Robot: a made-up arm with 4 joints.
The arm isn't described. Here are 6 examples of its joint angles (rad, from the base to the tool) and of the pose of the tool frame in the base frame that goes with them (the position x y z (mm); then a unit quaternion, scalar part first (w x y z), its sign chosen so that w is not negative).
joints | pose
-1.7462 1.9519 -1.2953 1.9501 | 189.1 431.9 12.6 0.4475 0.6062 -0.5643 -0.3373
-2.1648 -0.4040 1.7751 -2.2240 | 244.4 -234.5 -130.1 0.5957 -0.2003 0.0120 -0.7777
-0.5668 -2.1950 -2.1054 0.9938 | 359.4 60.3 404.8 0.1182 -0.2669 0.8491 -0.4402
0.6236 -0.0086 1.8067 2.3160 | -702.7 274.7 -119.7 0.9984 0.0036 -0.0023 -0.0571
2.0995 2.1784 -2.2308 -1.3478 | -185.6 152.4 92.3 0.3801 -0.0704 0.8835 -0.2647
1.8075 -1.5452 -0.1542 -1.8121 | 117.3 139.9 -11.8 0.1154 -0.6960 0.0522 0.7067
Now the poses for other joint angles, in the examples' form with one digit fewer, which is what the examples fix.
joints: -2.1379 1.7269 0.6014 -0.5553
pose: 479 -336 148 0.573 0.058 -0.758 0.306
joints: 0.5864 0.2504 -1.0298 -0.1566
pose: -224 -396 -28 0.982 -0.093 0.083 0.142
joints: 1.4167 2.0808 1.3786 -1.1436
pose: -343 338 -5 0.196 0.734 0.453 0.466
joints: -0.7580 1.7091 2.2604 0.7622
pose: -230 -633 -407 0.612 -0.323 -0.682 -0.237
